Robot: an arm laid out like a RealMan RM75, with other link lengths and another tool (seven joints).
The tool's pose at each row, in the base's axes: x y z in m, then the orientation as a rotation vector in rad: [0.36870, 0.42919, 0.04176, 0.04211, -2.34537, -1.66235]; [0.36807, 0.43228, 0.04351, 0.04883, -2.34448, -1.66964]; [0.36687, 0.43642, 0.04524, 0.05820, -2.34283, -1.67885]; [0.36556, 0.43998, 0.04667, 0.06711, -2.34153, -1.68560]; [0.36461, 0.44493, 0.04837, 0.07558, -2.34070, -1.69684]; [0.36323, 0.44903, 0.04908, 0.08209, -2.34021, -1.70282]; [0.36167, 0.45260, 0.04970, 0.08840, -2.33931, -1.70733]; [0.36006, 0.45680, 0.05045, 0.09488, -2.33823, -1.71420]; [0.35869, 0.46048, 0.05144, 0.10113, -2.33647, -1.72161]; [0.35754, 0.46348, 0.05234, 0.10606, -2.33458, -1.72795]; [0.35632, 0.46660, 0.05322, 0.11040, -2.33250, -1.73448]
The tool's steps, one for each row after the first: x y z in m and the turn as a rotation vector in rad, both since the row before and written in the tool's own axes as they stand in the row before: [0.00041, 0.00261, 0.00246, -0.00375, -0.00001, -0.00631]; [0.00075, 0.00287, 0.00358, -0.00486, 0.00065, -0.00826]; [0.00088, 0.00237, 0.00317, -0.00341, 0.00128, -0.00718]; [0.00031, 0.00311, 0.00430, -0.00567, -0.00127, -0.00893]; [0.00069, 0.00184, 0.00392, -0.00285, 0.00010, -0.00587]; [0.00094, 0.00156, 0.00350, -0.00225, 0.00095, -0.00500]; [0.00088, 0.00188, 0.00406, -0.00357, 0.00003, -0.00598]; [0.00077, 0.00195, 0.00346, -0.00415, 0.00013, -0.00579]; [0.00066, 0.00167, 0.00281, -0.00374, 0.00020, -0.00457]; [0.00070, 0.00167, 0.00295, -0.00397, 0.00000, -0.00424]
